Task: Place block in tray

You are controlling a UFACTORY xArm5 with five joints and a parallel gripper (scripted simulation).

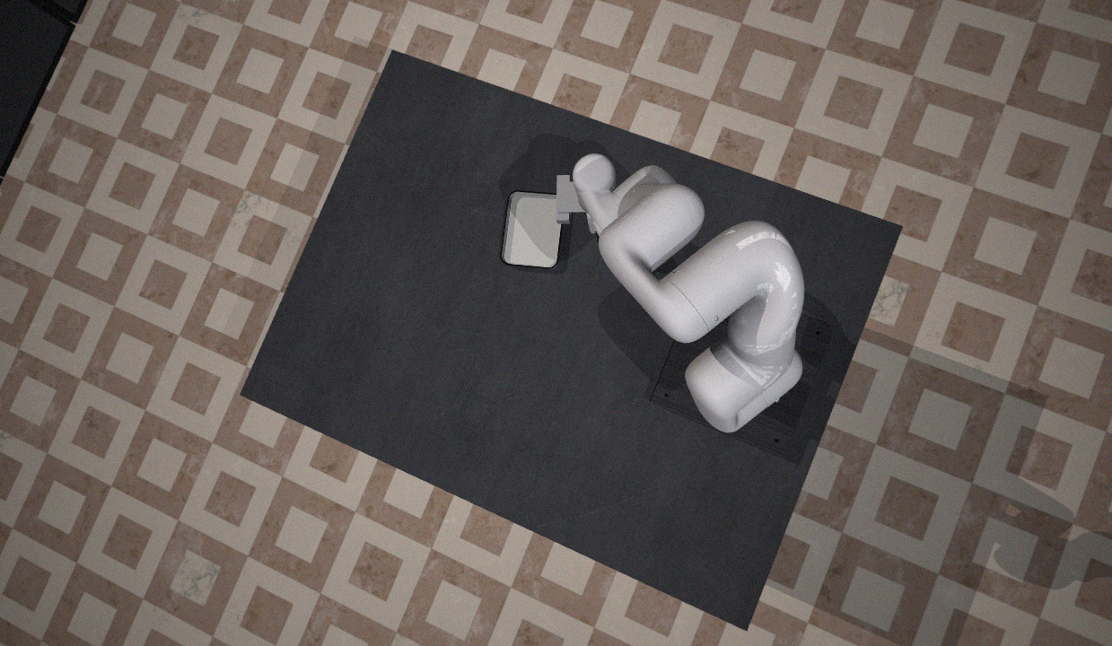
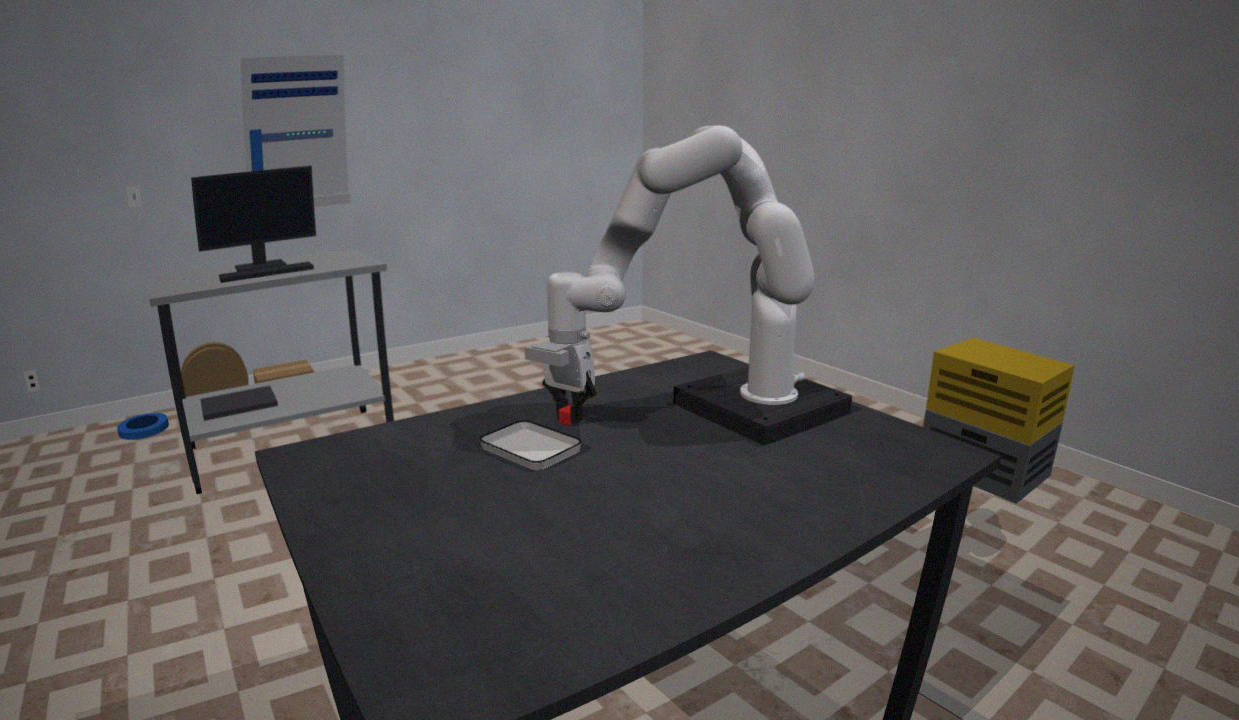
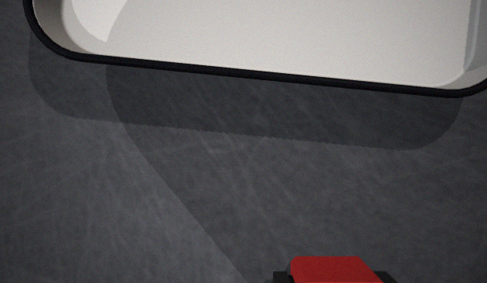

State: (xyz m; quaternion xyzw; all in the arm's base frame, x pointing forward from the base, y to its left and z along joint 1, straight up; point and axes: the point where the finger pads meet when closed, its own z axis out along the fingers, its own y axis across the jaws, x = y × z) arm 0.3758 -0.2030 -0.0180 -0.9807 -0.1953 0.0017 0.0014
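The small red block lies 10 mm below my hand. From my hand the other things lie so: white tray: 130 mm ahead, 80 mm to the left, 10 mm below.
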